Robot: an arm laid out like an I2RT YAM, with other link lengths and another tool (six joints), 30 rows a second.
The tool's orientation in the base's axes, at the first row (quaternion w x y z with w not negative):
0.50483 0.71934 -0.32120 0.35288
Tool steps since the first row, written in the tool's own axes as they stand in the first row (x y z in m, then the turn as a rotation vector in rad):
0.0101 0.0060 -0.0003 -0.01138 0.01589 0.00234
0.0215 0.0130 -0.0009 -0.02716 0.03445 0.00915
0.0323 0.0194 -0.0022 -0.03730 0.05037 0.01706
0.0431 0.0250 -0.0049 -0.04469 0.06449 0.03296
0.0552 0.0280 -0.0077 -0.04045 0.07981 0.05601
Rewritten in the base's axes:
0.0005 -0.0025 0.0115 -0.01877 -0.00554 -0.00209
0.0009 -0.0051 0.0246 -0.04131 -0.01563 -0.00759
0.0013 -0.0068 0.0371 -0.05841 -0.02661 -0.00998
0.0021 -0.0070 0.0495 -0.07107 -0.04499 -0.01291
0.0057 -0.0065 0.0618 -0.07707 -0.07176 -0.00729

